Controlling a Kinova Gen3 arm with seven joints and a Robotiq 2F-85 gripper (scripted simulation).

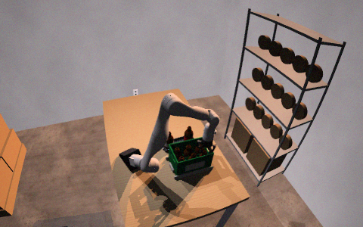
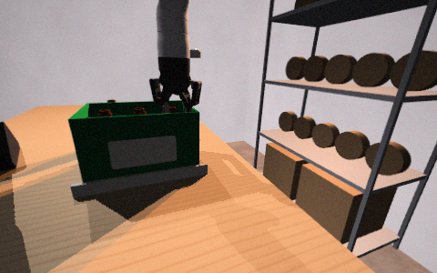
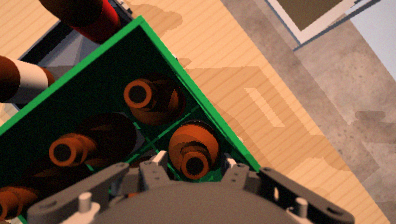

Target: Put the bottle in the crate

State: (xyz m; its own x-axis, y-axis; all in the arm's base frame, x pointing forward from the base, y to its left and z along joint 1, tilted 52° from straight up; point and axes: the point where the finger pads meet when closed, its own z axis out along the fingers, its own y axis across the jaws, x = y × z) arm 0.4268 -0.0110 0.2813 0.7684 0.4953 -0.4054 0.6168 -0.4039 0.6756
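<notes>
The brown bottle is 7 cm below my hand. From my hand the other things lie so: green crate (8 cm behind, 6 cm to the left, 8 cm below); then dark tray (4 cm behind, 29 cm to the left, 15 cm below).
</notes>
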